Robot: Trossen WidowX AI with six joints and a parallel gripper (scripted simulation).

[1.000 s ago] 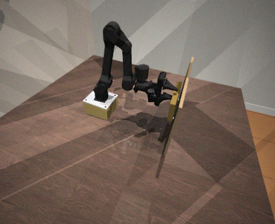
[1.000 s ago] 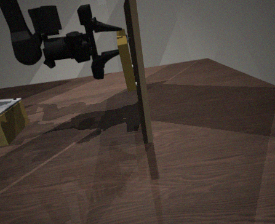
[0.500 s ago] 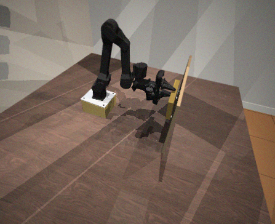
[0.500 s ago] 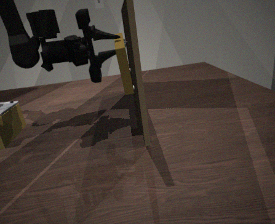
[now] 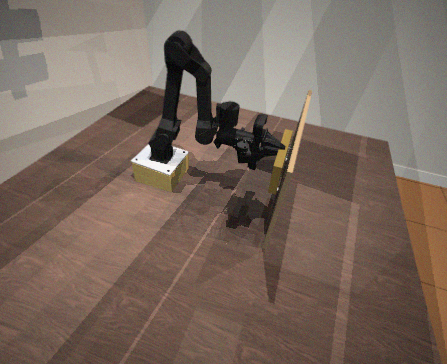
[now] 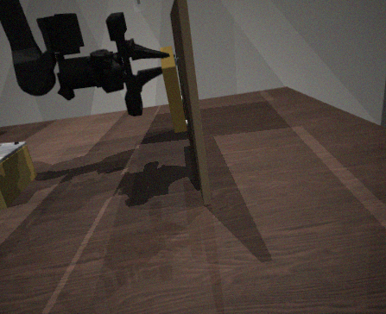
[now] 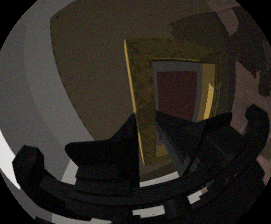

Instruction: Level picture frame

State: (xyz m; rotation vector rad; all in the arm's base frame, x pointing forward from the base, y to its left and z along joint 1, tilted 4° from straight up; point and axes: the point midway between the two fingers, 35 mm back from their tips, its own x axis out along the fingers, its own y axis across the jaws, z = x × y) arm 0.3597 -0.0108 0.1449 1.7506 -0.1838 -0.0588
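The picture frame is 10 mm ahead of my gripper tip, 10 mm to the left of it and 50 mm below it. The rest, counted from my gripper tip: wooden wall panel (20 mm ahead, 20 mm to the left, 60 mm below).
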